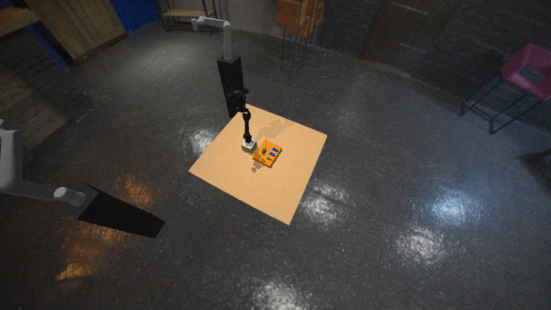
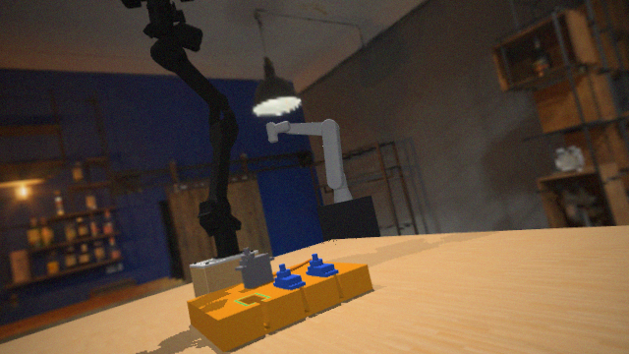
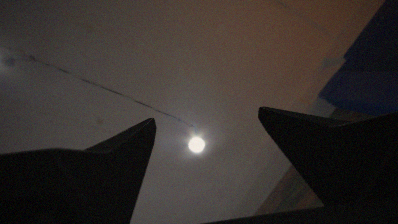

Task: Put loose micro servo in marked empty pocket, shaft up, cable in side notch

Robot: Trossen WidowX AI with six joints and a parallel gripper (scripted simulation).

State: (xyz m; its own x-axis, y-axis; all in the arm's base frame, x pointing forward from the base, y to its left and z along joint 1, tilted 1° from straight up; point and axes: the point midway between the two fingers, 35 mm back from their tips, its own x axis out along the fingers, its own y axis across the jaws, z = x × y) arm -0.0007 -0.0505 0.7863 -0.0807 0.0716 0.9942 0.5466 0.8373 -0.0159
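The orange deck lies 90 cm below my gripper tip, 24 cm ahead of it and 1 cm to the left of it.
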